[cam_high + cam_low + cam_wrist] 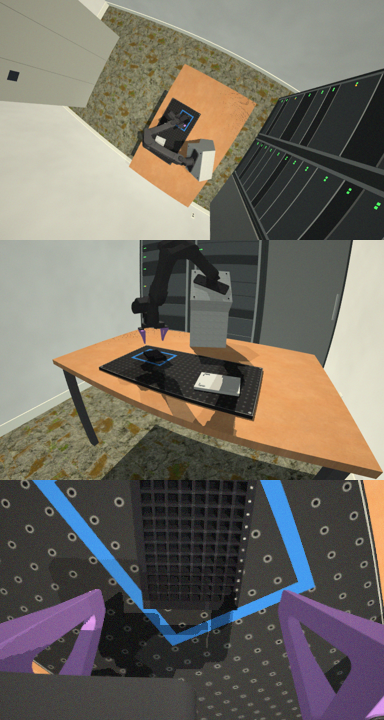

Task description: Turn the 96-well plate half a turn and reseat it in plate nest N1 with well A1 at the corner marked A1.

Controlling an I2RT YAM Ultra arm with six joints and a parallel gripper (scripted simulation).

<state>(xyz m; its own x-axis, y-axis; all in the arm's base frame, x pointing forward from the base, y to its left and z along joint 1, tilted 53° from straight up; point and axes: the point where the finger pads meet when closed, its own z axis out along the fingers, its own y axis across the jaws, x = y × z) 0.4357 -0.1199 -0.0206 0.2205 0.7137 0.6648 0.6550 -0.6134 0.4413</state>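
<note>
Now: the black 96-well plate 80 mm below my hand. The rest, counted from my hand: plate nest N1: 390 mm to the left, 80 mm below, 20 mm ahead; A1 mark: 480 mm to the left, 80 mm below, 50 mm ahead.
</note>
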